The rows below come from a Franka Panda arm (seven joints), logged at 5 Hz.
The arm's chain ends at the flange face. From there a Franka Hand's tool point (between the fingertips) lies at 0.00 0.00 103.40 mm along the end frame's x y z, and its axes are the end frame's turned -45 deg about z.
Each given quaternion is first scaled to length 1.
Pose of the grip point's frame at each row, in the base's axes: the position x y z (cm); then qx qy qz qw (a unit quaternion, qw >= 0):
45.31 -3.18 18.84 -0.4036 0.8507 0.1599 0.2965
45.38 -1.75 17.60 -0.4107 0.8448 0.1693 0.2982
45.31 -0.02 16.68 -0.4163 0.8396 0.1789 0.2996
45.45 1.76 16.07 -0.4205 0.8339 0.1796 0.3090
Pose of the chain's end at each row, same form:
41.43 -8.47 26.83 -0.0473 0.9404 0.2612 0.2127
41.61 -7.24 25.51 -0.0561 0.9377 0.2705 0.2107
41.65 -5.71 24.50 -0.0633 0.9350 0.2799 0.2083
41.68 -4.02 23.77 -0.0694 0.9314 0.2842 0.2168

